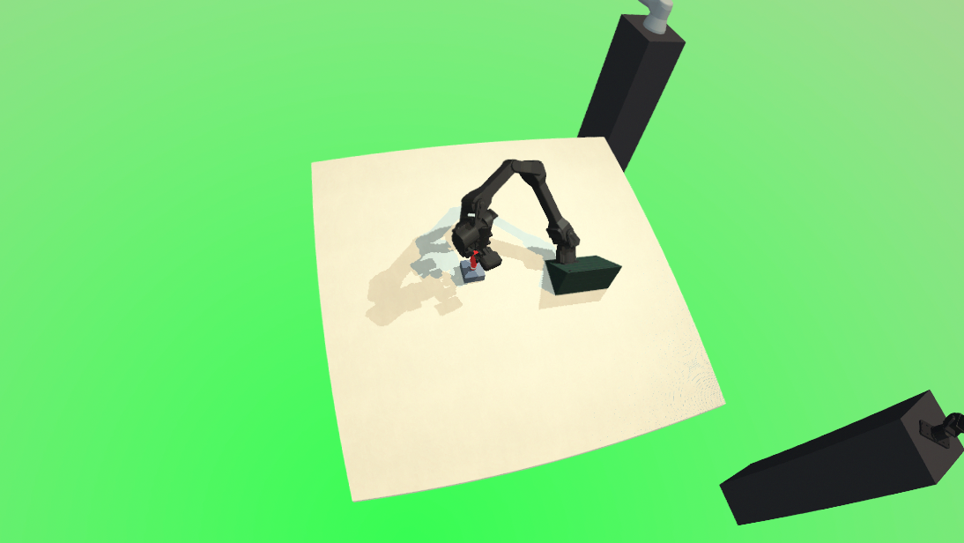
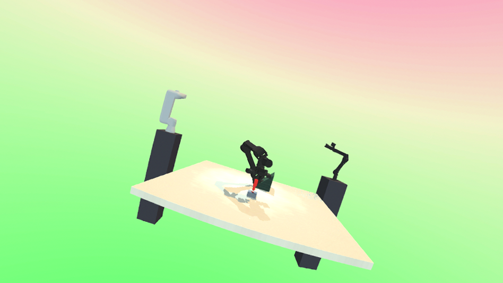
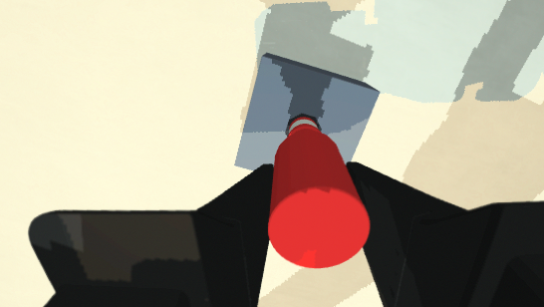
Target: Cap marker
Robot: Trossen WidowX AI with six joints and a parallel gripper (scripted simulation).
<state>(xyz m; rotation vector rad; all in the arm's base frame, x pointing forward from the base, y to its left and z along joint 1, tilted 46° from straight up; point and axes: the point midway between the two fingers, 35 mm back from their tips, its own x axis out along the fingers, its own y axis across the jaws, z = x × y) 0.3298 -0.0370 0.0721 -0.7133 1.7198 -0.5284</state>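
Now: the holder block 80 mm below my gripper tip. Also, from my gripper tip: red cap 10 mm above.
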